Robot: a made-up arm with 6 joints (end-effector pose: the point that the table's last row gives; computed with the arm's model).
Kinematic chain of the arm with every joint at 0, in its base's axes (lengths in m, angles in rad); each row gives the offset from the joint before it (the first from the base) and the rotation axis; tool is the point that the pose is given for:
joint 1: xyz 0 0 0.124 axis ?
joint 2: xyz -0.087 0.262 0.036 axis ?
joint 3: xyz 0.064 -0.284 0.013 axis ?
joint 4: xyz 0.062 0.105 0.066 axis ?
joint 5: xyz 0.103 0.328 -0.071 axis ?
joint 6: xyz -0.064 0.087 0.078 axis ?
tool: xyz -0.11 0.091 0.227
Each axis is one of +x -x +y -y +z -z.
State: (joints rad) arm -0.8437 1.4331 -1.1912 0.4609 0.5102 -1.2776
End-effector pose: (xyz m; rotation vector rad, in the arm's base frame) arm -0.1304 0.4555 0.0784 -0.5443 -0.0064 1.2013
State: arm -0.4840 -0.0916 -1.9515 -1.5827 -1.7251 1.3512
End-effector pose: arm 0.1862 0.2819 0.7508 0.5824 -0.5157 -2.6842
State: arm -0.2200 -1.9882 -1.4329 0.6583 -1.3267 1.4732
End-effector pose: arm -0.4661 0.4116 -0.3845 0.7630 -1.8432 -0.1589
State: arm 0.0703 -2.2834 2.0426 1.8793 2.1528 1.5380
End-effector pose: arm -0.3899 0.0842 0.8002 -1.8464 0.1280 1.6382
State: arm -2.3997 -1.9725 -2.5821 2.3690 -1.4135 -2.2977
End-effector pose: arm 0.0324 -0.1682 0.5094 0.3028 -0.6685 1.3550
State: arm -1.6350 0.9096 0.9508 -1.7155 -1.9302 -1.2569
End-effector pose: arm -0.4416 -0.4249 0.1226 0.1530 -1.4497 2.1088
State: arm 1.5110 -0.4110 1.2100 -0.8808 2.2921 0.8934
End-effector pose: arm -0.4561 0.3165 0.2974 1.8334 -1.2009 -0.7915
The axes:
joint 1: +x
joint 2: +y
joint 3: +y
joint 4: +x
joint 5: -y
joint 6: -z

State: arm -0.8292 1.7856 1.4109 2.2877 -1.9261 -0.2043
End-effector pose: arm -0.6278 -0.4745 0.0073 2.4692 -0.2832 -1.7945
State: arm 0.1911 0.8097 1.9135 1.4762 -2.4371 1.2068
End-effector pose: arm -0.1392 0.5486 -0.4726 -0.6241 -1.5604 -0.7935
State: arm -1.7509 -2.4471 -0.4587 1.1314 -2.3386 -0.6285
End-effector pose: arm -0.7494 -0.2572 -0.2204 -2.6235 1.0227 1.1748
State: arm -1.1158 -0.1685 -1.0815 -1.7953 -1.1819 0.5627
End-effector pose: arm 0.5794 0.3019 0.1584 -1.1895 -1.5255 -1.9387
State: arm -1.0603 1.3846 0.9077 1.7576 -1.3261 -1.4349
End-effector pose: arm -0.0786 -0.5654 -0.0320 1.7209 -0.3991 -0.7685
